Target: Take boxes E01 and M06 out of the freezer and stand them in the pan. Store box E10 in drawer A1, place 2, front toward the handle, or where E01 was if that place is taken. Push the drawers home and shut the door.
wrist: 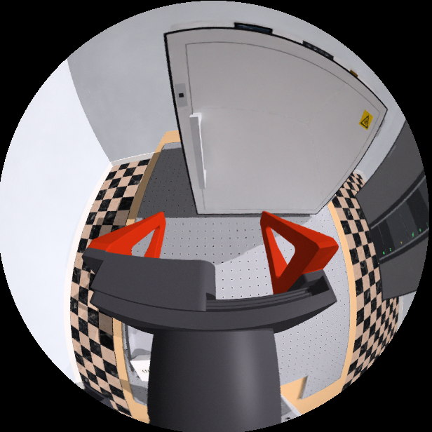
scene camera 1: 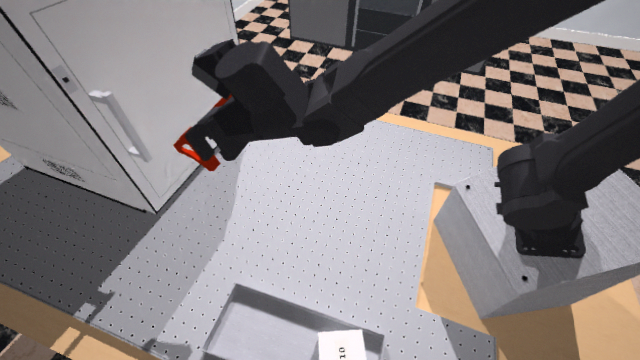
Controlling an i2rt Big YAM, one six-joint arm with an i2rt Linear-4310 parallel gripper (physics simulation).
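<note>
The freezer [scene camera 1: 165, 65] [wrist: 250, 135] stands at the back left in the scene view, its door shut. The white door handle [scene camera 1: 120, 125] [wrist: 199, 150] is upright near the door's left edge. My gripper [scene camera 1: 197, 150] [wrist: 212, 216] is open and empty, its red fingers pointing toward the freezer door, to the right of the handle. The pan [scene camera 1: 265, 320] lies at the bottom of the scene view, partly cut off. A white box [scene camera 1: 342, 342] [wrist: 141, 367] stands in the pan's right part; its label shows only in part. The drawers and the boxes inside the freezer are hidden.
The perforated table top [scene camera 1: 320, 215] [wrist: 240, 270] lies under the arm. The arm's metal base block [scene camera 1: 465, 250] stands at the right. Dark cabinets [scene camera 1: 320, 20] [wrist: 400, 215] stand beyond the table on the checkered floor [scene camera 1: 515, 100].
</note>
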